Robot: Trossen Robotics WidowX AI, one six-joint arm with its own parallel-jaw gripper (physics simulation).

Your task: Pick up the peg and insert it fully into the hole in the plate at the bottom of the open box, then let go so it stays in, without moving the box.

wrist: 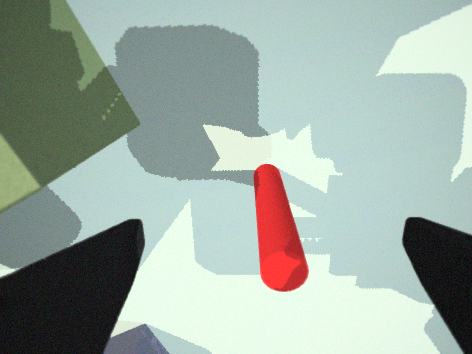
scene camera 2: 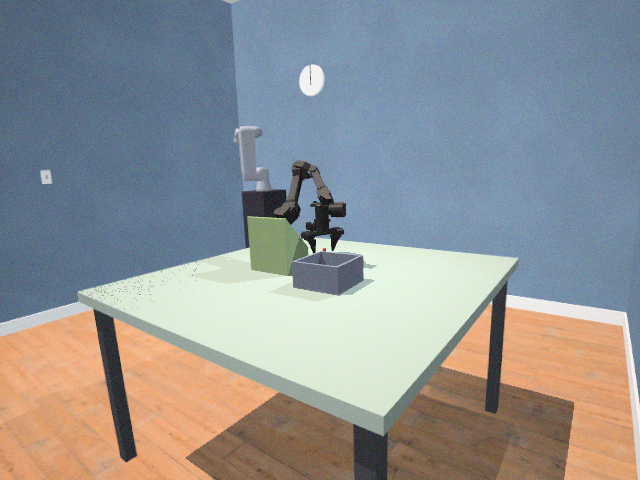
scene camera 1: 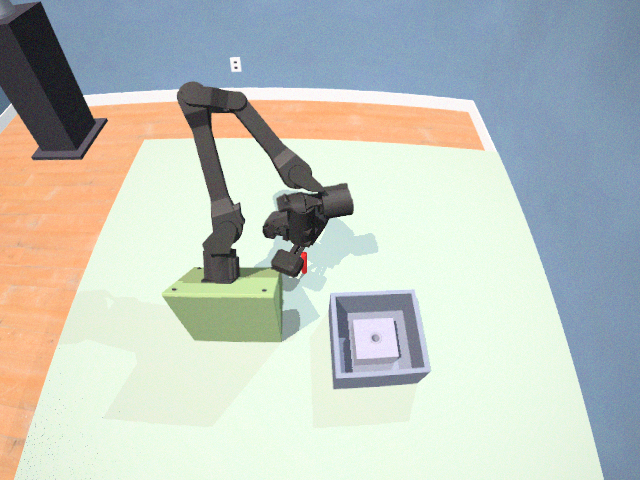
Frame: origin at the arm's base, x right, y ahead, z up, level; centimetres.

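Seen in the pictures: gripper, between the fingertips: (wrist: pixel 271 230) (scene camera 1: pixel 302 258); arm's base, origin of its link: (scene camera 2: pixel 275 231) (scene camera 1: pixel 221 279).
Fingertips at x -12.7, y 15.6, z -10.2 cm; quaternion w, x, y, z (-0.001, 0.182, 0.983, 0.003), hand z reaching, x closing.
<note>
Pixels of each thing's middle, then the offset from my fingertips to it. Level surfaces: height alone.
- red peg, middle of its body: (wrist: pixel 273 210) (scene camera 1: pixel 304 263) (scene camera 2: pixel 324 257) dy +0.4, dx -0.1, dz -2.1 cm
- open grey-blue box, middle of its body: (scene camera 1: pixel 375 339) (scene camera 2: pixel 328 271) dy +17.3, dx +19.1, dz -1.2 cm
- pale plate, middle of its body: (scene camera 1: pixel 373 341) dy +17.3, dx +19.1, dz -2.7 cm
- pale green table, height of its surface: dz -6.1 cm
The red peg (scene camera 1: pixel 304 262) (scene camera 2: pixel 324 250) (wrist: pixel 279 225) stands upright on the table, apart from the box. My gripper (scene camera 2: pixel 325 251) (wrist: pixel 271 230) is open and empty, pointing down above the peg; in the wrist view the peg shows between the two wide-apart fingers. In scene camera 1 the gripper's near finger partly hides the space beside the peg. The open grey-blue box (scene camera 1: pixel 381 380) (scene camera 2: pixel 315 279) stands on the table, nearer the front than the peg. The pale plate (scene camera 1: pixel 366 349) with its round hole (scene camera 1: pixel 376 337) lies at the box's bottom; the hole is empty.
The green block (scene camera 1: pixel 237 317) (scene camera 2: pixel 268 245) (wrist: pixel 60 95) under the arm's base stands beside the gripper, left of the box. The box's walls rise around the plate. The pale green table (scene camera 1: pixel 480 310) (scene camera 2: pixel 413 310) carries them. A dark pedestal (scene camera 1: pixel 46 82) (scene camera 2: pixel 263 201) stands behind.
</note>
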